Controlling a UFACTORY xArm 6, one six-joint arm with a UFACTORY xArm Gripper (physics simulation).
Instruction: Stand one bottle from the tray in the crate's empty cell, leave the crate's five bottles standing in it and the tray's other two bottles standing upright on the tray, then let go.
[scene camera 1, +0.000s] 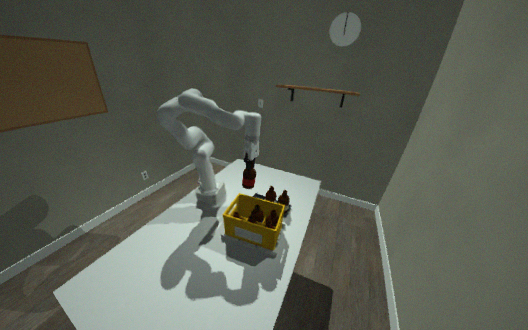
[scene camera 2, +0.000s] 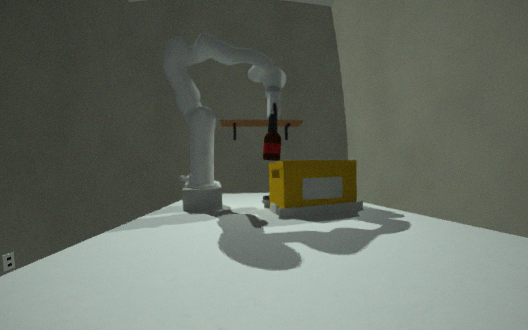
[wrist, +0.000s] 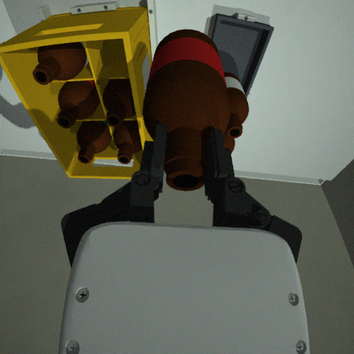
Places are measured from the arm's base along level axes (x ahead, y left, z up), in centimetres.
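Pixels of known places: gripper, fingertip midpoint: (scene camera 1: 249, 168) (scene camera 2: 272, 132); arm's base, origin of the base link: (scene camera 1: 209, 187) (scene camera 2: 202, 185).
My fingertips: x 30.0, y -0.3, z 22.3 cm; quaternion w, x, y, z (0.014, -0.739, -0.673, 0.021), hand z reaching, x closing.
For each thing: its top centre in the pictures, then the offset to it from my fingertips. "spot": a spot on its surface instead. Level surfaces: height alone.
- brown bottle with a red label, middle of its top: (scene camera 2: 272, 124) (scene camera 1: 249, 162) dx -0.2, dy +0.0, dz +3.5 cm
- yellow crate, middle of its top: (scene camera 2: 310, 161) (scene camera 1: 255, 209) dx +10.0, dy -15.9, dz -14.1 cm
- dark tray, surface spot: (scene camera 1: 259, 195) spot: dx +1.7, dy +14.3, dz -29.8 cm
- white table, its level: dz -31.6 cm
- low light-grey edging, surface spot: (scene camera 2: 320, 210) spot: dx +8.3, dy -26.3, dz -30.2 cm
My gripper (scene camera 1: 250, 163) (scene camera 2: 272, 123) (wrist: 186, 140) is shut on the neck of a brown bottle with a red label (scene camera 1: 249, 179) (scene camera 2: 272, 147) (wrist: 186, 90), held upright in the air. In the wrist view it lies between crate and tray. The yellow crate (scene camera 1: 270, 240) (scene camera 2: 294, 185) (wrist: 35, 107) holds five bottles; its empty cell (wrist: 111, 60) shows at the upper right of the grid in the wrist view. The dark tray (scene camera 1: 259, 195) (wrist: 263, 47) carries two upright bottles, one white-labelled (wrist: 236, 107), the other mostly hidden behind the held bottle in the wrist view.
The crate stands on the white table (scene camera 1: 150, 260) (scene camera 2: 200, 285) within a low light-grey edging (scene camera 2: 320, 210). The tray is close behind the crate in scene camera 1. The robot's base (scene camera 1: 211, 196) (scene camera 2: 202, 198) stands left of the crate. A wall shelf (scene camera 1: 320, 90) (scene camera 2: 250, 123) is behind.
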